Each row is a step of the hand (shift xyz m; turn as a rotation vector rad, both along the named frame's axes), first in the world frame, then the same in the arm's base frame.
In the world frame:
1: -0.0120 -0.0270 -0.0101 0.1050 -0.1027 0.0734
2: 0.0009 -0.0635 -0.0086 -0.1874 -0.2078 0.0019
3: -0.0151 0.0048 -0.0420 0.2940 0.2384 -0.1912
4: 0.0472 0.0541 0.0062 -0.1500 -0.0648 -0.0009
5: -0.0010 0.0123 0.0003 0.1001 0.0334 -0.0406
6: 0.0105 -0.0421 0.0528 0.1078 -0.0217 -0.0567
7: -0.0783 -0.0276 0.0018 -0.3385 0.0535 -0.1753
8: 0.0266 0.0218 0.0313 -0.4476 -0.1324 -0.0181
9: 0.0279 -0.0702 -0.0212 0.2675 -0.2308 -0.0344
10: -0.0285 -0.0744 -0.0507 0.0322 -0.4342 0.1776
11: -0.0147 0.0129 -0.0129 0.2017 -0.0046 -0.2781
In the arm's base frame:
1: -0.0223 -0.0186 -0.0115 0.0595 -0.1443 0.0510
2: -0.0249 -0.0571 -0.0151 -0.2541 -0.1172 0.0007
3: -0.0143 0.0159 -0.0395 0.3530 0.1294 -0.1961
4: 0.0651 0.0302 0.0066 -0.1632 -0.0009 0.0084
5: 0.0040 0.0116 0.0017 0.1026 -0.0028 -0.0474
6: -0.0041 -0.0496 0.0468 0.0868 -0.0539 -0.0697
7: -0.0826 0.0049 0.0073 -0.2988 0.2036 -0.1320
8: 0.0348 0.0053 0.0304 -0.4636 0.0551 0.0162
9: -0.0036 -0.0720 -0.0311 0.1512 -0.3094 -0.0859
10: -0.0586 -0.0499 -0.0547 -0.1329 -0.4325 0.1281
11: -0.0091 0.0192 -0.0099 0.1669 -0.0447 -0.2970

